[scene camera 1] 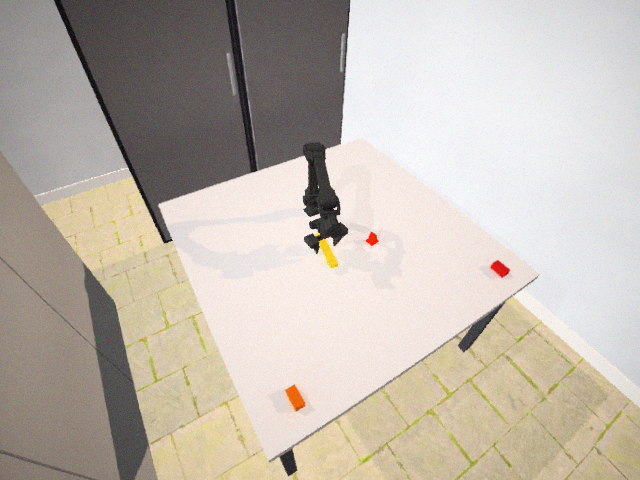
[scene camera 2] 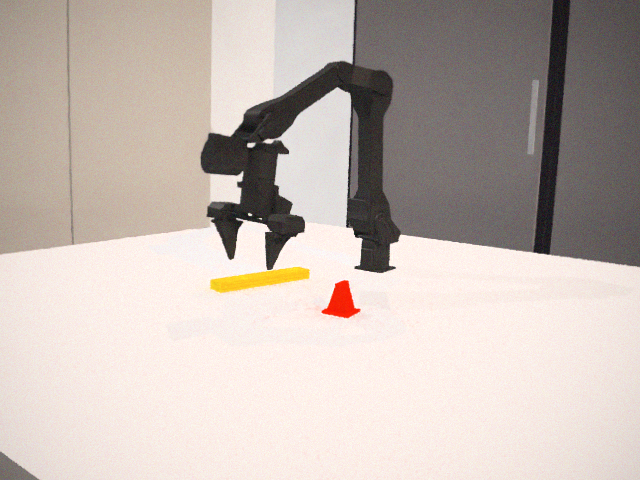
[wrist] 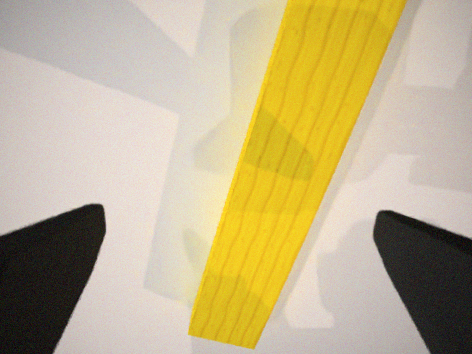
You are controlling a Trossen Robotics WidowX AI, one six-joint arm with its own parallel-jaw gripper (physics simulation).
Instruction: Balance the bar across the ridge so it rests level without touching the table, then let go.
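Places are measured from the arm's base along level axes (x ahead, y left, z up), in millimetres.
Pixels of known places: gripper, fingertip midpoint: [scene camera 1: 325, 249] [scene camera 2: 249, 264] [wrist: 242, 221]; arm's base at its link origin: [scene camera 1: 311, 211] [scene camera 2: 374, 268].
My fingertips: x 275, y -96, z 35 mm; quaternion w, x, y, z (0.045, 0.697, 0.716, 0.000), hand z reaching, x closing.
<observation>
Ahead of a thing's pixels: the offset from my fingertips to its top centre. Level surfaces: height alone.
The yellow bar @(16 mm back, 16 mm left, 18 mm down) [scene camera 1: 329, 255] [scene camera 2: 260, 279] [wrist: 305, 115] lies flat on the table. In the wrist view it runs at a slant from the top right to the lower middle, its near end between the two finger outlines, and its far end is out of view. The red ridge @(40 mm ahead, 228 mm left, 8 mm up) [scene camera 1: 372, 239] [scene camera 2: 341, 300], narrow at the top with a flat base, stands upright beside the bar, apart from it. My gripper [scene camera 1: 326, 248] [scene camera 2: 250, 263] [wrist: 242, 221] is open and empty, pointing down a little above the bar, with one finger to each side of it. The ridge does not show in the wrist view.
A dark red block @(465 mm ahead, 596 mm left, 2 mm down) [scene camera 1: 499, 268] lies near the table's right corner, and an orange block @(465 mm ahead, 404 mm right, 2 mm down) [scene camera 1: 295, 397] near its front corner. The pale table @(35 mm down) [scene camera 1: 330, 330] [scene camera 2: 310, 392] ends at a wall on the right. Dark cabinets [scene camera 1: 170, 93] [scene camera 2: 444, 129] stand behind the arm.
</observation>
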